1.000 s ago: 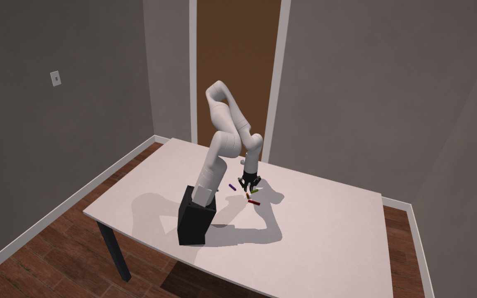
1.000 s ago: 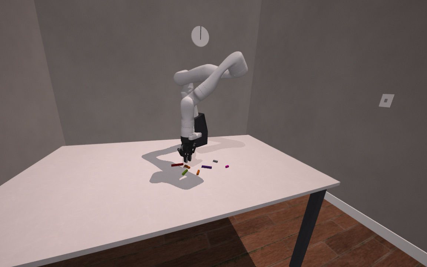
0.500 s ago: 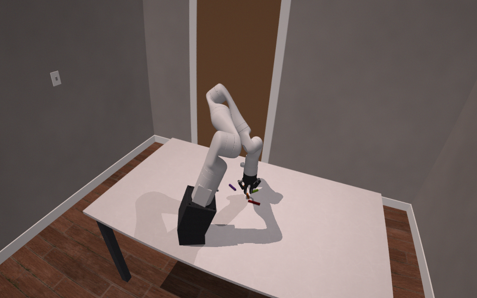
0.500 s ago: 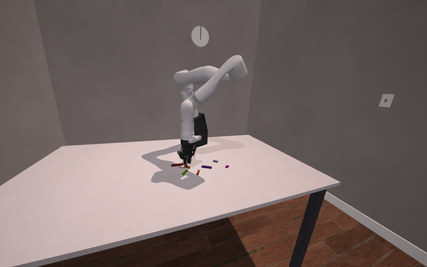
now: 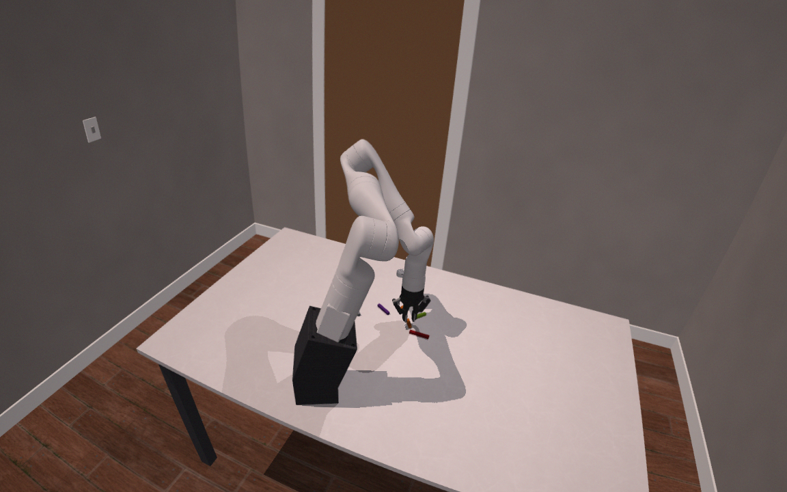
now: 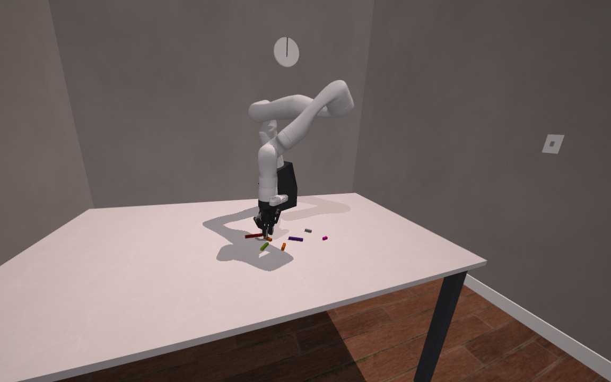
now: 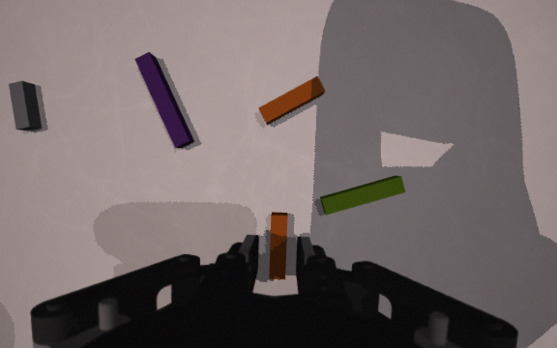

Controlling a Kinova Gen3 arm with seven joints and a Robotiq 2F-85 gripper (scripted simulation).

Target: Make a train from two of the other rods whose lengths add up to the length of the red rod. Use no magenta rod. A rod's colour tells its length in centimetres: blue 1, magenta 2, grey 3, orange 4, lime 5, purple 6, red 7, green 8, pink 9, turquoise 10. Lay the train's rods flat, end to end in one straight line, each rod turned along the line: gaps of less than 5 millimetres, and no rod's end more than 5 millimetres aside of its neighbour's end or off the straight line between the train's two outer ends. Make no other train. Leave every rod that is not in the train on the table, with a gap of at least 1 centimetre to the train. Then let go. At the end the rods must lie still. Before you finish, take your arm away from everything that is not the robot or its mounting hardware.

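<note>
Right now my hand is 19 cm to the right of the grey rod, 3 cm above it and 1 cm short of it. Also, from my hand: purple rod 10 cm to the left, 5 cm ahead, 3 cm below; red rod 5 cm behind, 4 cm to the right, 3 cm below; lime rod 5 cm ahead, 3 cm to the right, 3 cm below.
</note>
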